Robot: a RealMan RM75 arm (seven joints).
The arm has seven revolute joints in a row. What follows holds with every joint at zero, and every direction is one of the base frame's. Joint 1 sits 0.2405 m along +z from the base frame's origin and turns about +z. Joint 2 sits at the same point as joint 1 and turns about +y. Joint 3 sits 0.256 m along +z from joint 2 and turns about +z. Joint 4 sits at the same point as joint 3 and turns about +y. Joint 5 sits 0.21 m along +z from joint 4 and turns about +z. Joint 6 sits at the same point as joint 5 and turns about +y. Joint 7 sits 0.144 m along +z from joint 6 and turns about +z. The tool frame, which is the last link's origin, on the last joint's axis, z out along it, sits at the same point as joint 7; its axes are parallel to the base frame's.
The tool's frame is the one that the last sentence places.
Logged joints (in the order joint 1, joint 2, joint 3, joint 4, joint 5, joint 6, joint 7), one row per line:
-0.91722 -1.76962 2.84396 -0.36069 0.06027 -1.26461 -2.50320
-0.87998 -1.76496 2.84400 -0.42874 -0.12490 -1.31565 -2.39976
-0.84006 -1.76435 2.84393 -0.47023 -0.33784 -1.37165 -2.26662
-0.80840 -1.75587 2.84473 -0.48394 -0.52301 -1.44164 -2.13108
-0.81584 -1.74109 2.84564 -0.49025 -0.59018 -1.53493 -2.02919
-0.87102 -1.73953 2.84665 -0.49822 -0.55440 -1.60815 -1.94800
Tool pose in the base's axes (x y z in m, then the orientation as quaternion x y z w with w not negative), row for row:
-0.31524 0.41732 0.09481 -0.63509 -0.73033 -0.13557 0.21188
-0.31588 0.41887 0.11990 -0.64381 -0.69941 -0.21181 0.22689
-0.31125 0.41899 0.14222 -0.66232 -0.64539 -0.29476 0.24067
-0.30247 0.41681 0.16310 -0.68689 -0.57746 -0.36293 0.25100
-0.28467 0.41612 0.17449 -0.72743 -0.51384 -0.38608 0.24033
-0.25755 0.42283 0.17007 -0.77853 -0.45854 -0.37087 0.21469
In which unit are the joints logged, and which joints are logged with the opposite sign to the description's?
The joints are logged in radians. Opposite sign: joint 6.
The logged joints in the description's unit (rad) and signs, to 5 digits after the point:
-0.91722 -1.76962 2.84396 -0.36069 0.06027 1.26461 -2.50320
-0.87998 -1.76496 2.84400 -0.42874 -0.12490 1.31565 -2.39976
-0.84006 -1.76435 2.84393 -0.47023 -0.33784 1.37165 -2.26662
-0.80840 -1.75587 2.84473 -0.48394 -0.52301 1.44164 -2.13108
-0.81584 -1.74109 2.84564 -0.49025 -0.59018 1.53493 -2.02919
-0.87102 -1.73953 2.84665 -0.49822 -0.55440 1.60815 -1.94800

